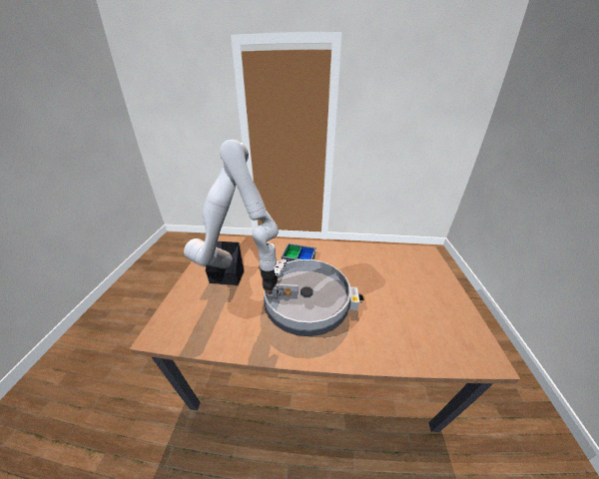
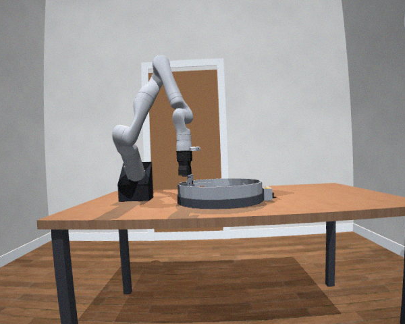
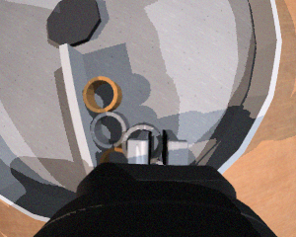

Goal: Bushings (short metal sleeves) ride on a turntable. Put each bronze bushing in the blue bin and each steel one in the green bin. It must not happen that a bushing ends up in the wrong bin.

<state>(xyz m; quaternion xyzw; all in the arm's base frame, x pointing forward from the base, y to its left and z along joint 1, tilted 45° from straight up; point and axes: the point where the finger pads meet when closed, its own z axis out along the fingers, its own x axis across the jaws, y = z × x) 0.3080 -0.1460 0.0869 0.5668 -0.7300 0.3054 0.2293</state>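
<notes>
Right now my hand is 70 mm short of the blue bin, 400 mm to the right of it and 70 mm above it. Also, from my hand: grey turntable: 140 mm ahead, 60 mm to the left, 40 mm below.
</notes>
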